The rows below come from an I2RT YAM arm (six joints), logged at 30 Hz.
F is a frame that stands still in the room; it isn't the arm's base.
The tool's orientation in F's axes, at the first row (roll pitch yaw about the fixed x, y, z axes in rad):
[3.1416 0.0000 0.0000]
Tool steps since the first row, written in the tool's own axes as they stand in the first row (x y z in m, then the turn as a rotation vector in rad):
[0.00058 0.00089 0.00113 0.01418 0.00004 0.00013]
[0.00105 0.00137 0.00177 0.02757 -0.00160 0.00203]
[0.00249 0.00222 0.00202 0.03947 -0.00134 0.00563]
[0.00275 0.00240 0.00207 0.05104 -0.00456 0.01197]
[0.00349 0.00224 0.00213 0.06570 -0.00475 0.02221]
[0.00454 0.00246 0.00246 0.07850 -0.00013 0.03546]
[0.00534 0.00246 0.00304 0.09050 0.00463 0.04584]
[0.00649 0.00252 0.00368 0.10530 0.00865 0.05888]
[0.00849 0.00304 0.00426 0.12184 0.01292 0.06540]
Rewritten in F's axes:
[0.00058 -0.00089 -0.00113 0.01418 -0.00004 -0.00013]
[0.00105 -0.00137 -0.00177 0.02757 0.00160 -0.00203]
[0.00249 -0.00222 -0.00202 0.03947 0.00134 -0.00563]
[0.00275 -0.00240 -0.00207 0.05104 0.00456 -0.01197]
[0.00349 -0.00224 -0.00213 0.06570 0.00475 -0.02221]
[0.00454 -0.00246 -0.00246 0.07850 0.00013 -0.03546]
[0.00534 -0.00246 -0.00304 0.09050 -0.00463 -0.04584]
[0.00649 -0.00252 -0.00368 0.10530 -0.00865 -0.05888]
[0.00849 -0.00304 -0.00426 0.12184 -0.01292 -0.06540]

